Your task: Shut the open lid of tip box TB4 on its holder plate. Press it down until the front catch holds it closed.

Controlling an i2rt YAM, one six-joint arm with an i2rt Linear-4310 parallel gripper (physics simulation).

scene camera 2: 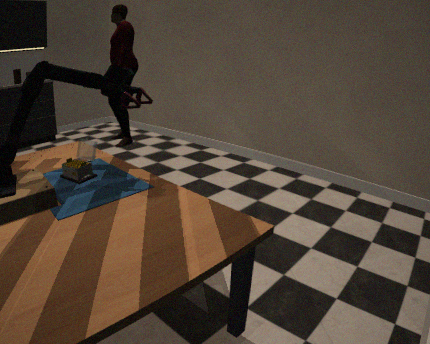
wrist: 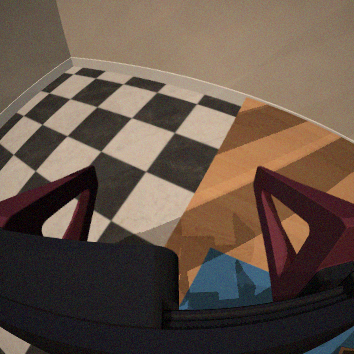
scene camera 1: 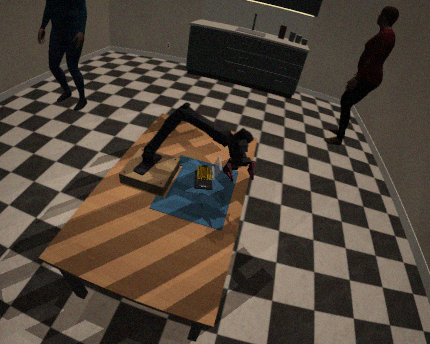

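Where they show: gripper, fingertip midpoint: (scene camera 2: 146, 104) (wrist: 175, 174) (scene camera 1: 242, 180); arm's base, origin of the base link: (scene camera 2: 7, 186) (scene camera 1: 148, 163).
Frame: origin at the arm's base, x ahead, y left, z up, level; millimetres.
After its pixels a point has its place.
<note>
The tip box TB4 (scene camera 1: 204, 173) (scene camera 2: 77, 171) {x 299, y 67, z -23 mm}, with yellow tips in it, stands on its dark holder plate (scene camera 1: 203, 186) {x 340, y 71, z -53 mm} (scene camera 2: 92, 176) {x 365, y 81, z -63 mm} on the blue mat. Its clear lid (scene camera 1: 219, 164) {x 381, y 157, z 74 mm} (scene camera 2: 86, 150) {x 369, y 175, z 28 mm} stands open and upright at the box's side toward the far table edge. The front catch is too small to make out. My gripper (scene camera 1: 242, 176) {x 572, y -74, z 231 mm} (scene camera 2: 145, 103) {x 572, y -74, z 231 mm} (wrist: 175, 174) {x 572, y -74, z 231 mm} is open and empty. It hangs high, past the lid side of the box, near the table's edge. The box and lid do not show in the wrist view.
The blue mat (scene camera 1: 210, 212) {x 456, y -70, z -69 mm} (scene camera 2: 75, 207) {x 240, y -163, z -70 mm} (wrist: 220, 280) {x 505, y -105, z -70 mm} lies on the wooden table (scene camera 1: 125, 240) {x 189, y -451, z -73 mm} (scene camera 2: 165, 240) {x 428, y -489, z -73 mm} (wrist: 225, 185) {x 609, y -277, z -73 mm}. My arm's base stands on a wooden block (scene camera 1: 145, 181) {x 74, y -125, z -4 mm} (scene camera 2: 30, 200) {x 85, y -129, z -21 mm} beside the mat. Two people (scene camera 1: 65, 45) (scene camera 1: 372, 65) stand away from the table.
</note>
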